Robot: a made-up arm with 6 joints.
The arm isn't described. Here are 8 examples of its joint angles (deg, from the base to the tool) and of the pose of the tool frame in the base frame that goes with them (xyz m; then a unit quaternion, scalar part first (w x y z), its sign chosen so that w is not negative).
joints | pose
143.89 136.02 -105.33 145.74 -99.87 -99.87 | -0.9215 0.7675 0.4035 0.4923 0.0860 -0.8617 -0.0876
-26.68 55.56 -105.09 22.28 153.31 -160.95 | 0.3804 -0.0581 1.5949 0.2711 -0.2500 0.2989 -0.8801
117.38 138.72 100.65 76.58 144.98 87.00 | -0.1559 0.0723 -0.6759 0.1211 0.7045 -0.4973 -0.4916
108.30 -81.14 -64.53 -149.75 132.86 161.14 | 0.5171 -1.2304 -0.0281 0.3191 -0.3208 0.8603 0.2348
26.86 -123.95 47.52 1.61 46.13 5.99 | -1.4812 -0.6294 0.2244 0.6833 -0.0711 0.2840 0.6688
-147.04 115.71 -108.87 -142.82 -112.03 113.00 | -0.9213 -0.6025 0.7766 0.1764 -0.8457 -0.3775 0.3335
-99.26 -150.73 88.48 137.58 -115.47 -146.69 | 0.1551 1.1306 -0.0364 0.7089 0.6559 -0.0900 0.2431
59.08 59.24 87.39 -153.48 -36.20 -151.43 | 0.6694 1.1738 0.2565 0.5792 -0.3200 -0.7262 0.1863
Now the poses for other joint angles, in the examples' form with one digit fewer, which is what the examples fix.
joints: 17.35 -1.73 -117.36 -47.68 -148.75 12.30
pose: -0.649 -0.060 1.173 0.186 -0.167 -0.795 -0.552
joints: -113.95 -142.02 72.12 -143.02 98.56 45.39
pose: 0.460 1.310 -0.129 0.660 -0.061 -0.730 0.168
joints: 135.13 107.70 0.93 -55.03 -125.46 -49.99
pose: -1.280 1.155 -0.026 0.220 -0.346 0.000 0.912
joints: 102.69 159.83 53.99 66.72 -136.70 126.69
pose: -0.004 0.077 -1.090 0.457 0.030 -0.547 -0.700
